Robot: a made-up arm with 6 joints. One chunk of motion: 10 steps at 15 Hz.
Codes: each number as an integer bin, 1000 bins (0 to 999) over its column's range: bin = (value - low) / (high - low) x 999, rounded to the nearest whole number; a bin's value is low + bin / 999 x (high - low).
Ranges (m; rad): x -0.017..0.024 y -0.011..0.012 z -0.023..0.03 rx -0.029..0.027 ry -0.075..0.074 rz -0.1..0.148
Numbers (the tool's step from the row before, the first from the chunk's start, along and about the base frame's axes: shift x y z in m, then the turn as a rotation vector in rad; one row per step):
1: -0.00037 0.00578 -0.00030 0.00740 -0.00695 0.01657
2: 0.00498 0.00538 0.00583 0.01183 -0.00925 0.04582
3: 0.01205 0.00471 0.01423 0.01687 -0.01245 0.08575
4: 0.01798 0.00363 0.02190 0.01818 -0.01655 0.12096
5: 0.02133 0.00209 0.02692 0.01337 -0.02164 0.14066
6: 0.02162 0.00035 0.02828 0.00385 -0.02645 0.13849
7: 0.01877 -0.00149 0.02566 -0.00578 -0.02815 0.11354
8: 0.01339 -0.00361 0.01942 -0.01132 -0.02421 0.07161
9: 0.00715 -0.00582 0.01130 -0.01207 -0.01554 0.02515
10: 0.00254 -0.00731 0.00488 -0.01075 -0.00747 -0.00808
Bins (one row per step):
1: 405 729 428 649 456 470
2: 536 711 543 728 441 587
3: 708 682 702 818 419 748
4: 852 635 846 842 392 890
5: 934 569 941 756 358 969
6: 941 493 967 586 326 961
7: 872 413 917 414 314 860
8: 740 321 800 315 341 691
9: 588 225 647 302 399 504
10: 476 160 526 326 453 370

